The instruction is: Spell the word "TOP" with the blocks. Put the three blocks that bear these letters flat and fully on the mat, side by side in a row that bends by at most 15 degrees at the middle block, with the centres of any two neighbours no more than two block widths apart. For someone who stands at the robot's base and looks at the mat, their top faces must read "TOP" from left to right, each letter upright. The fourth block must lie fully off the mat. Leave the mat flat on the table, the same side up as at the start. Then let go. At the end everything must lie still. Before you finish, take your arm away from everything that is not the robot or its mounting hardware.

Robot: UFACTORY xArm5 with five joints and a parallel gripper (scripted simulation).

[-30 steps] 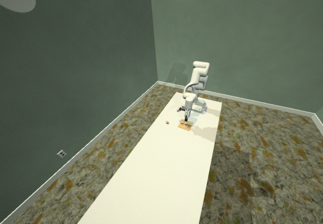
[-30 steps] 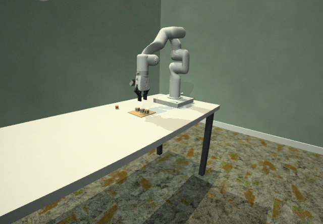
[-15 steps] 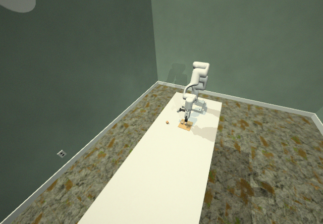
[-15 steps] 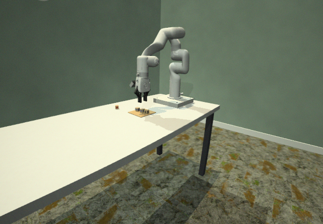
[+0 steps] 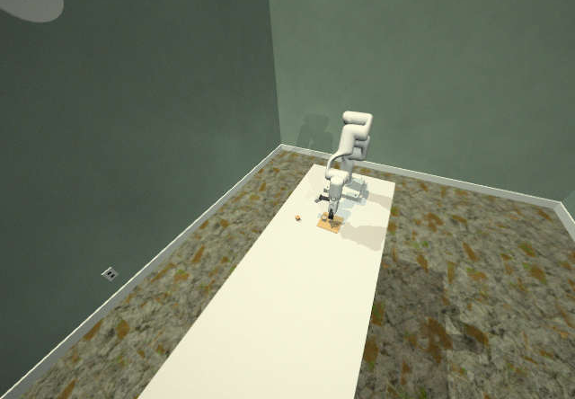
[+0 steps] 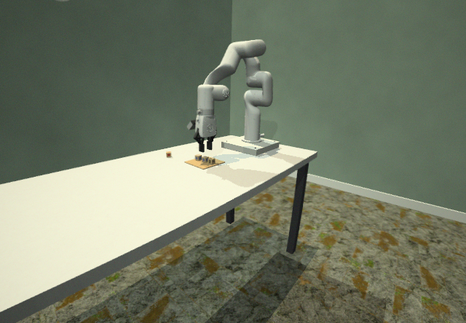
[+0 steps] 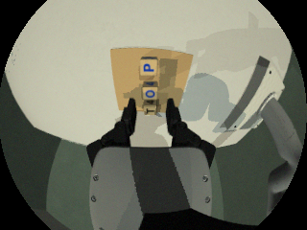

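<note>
Now: the tan mat 80 mm below my hand.
</note>
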